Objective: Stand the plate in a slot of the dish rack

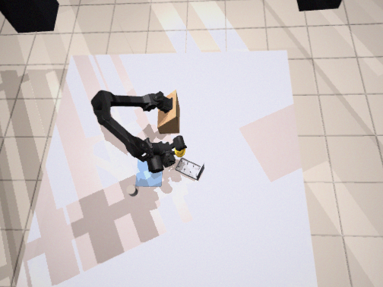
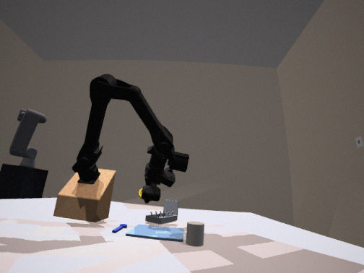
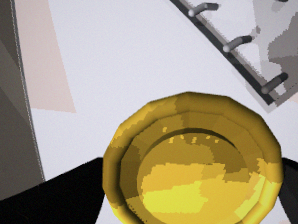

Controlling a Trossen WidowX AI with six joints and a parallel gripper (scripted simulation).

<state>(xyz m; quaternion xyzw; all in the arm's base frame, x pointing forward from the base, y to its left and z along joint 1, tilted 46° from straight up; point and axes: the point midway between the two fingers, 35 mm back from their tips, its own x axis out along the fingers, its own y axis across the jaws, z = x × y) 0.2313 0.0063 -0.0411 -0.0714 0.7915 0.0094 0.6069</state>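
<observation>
Now: gripper tip 70 mm short of the grey dish rack, 30 mm to the right of it and 70 mm above it. From my gripper tip the other things lie so: blue spoon (40 mm behind, 170 mm to the right, 90 mm below); then yellow plate (10 mm above); then light blue mat (70 mm ahead, 170 mm to the right, 90 mm below).
</observation>
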